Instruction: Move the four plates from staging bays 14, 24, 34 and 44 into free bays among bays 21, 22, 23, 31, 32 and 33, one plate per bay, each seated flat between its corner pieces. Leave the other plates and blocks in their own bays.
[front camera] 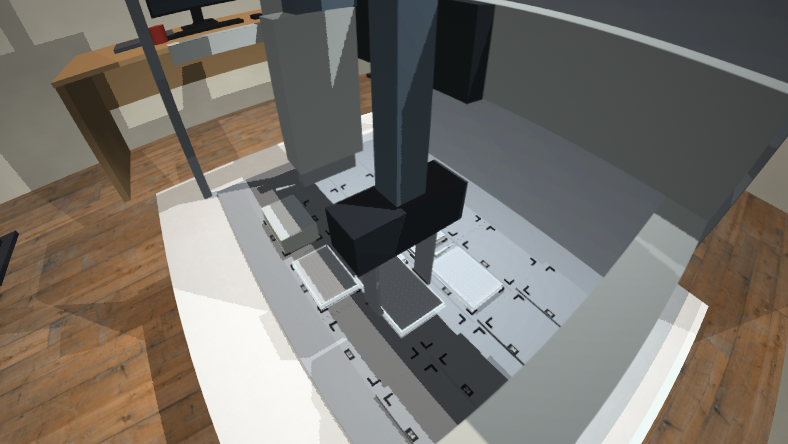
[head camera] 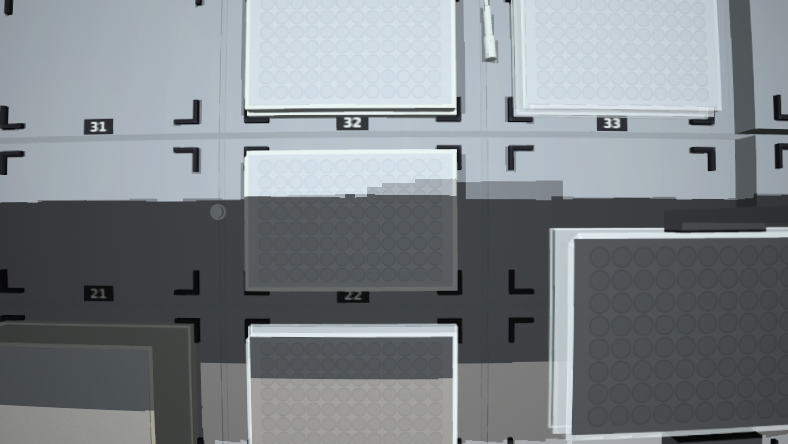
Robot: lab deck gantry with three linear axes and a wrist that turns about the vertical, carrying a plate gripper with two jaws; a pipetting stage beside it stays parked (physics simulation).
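Places are measured from the robot's base along level axes (x ahead, y left, z up), in millimetres.
Pixels of known places: gripper, fingertip midpoint: (front camera: 398,292) (head camera: 704,329); robot's base, link origin: (front camera: 264,221).
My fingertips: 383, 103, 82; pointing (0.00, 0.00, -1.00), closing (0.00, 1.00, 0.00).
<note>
Ahead of a thing's pixels: the offset from my fingertips to its top centre, as dx, dy, dz. "pt": to the spot under its first point.
My gripper (front camera: 398,281) (head camera: 714,330) is shut on a clear-rimmed plate {+0, +0, +7} (front camera: 412,300) (head camera: 683,358), one jaw on each long side. The plate hangs level above the deck, covering part of bay 23 and reaching over the row in front, offset to the right of bay 23's left corner pieces. Plates sit in bay 22 {pt -155, +47, -68} (head camera: 351,220), bay 32 {pt -154, +144, -68} (head camera: 351,55) and bay 33 {pt +14, +157, -68} (front camera: 468,275) (head camera: 620,55). Bay 21 {pt -319, +34, -83} (head camera: 98,242) and bay 31 {pt -321, +147, -83} (head camera: 98,66) show no plate. Bay 23's label is hidden. The plates' staging bays are cut off in the head view.
Another plate {-155, -60, -68} (front camera: 328,278) (head camera: 352,402) sits in front of bay 22. A grey block {-319, -60, -41} (front camera: 289,223) (head camera: 71,380) stands left of it. A small white tube {-71, +171, -75} (head camera: 489,41) lies between bays 32 and 33. The parked pipetting stage (front camera: 317,93) stands behind the gripper. A round disc {-239, +53, -78} (head camera: 217,211) lies near bay 21.
</note>
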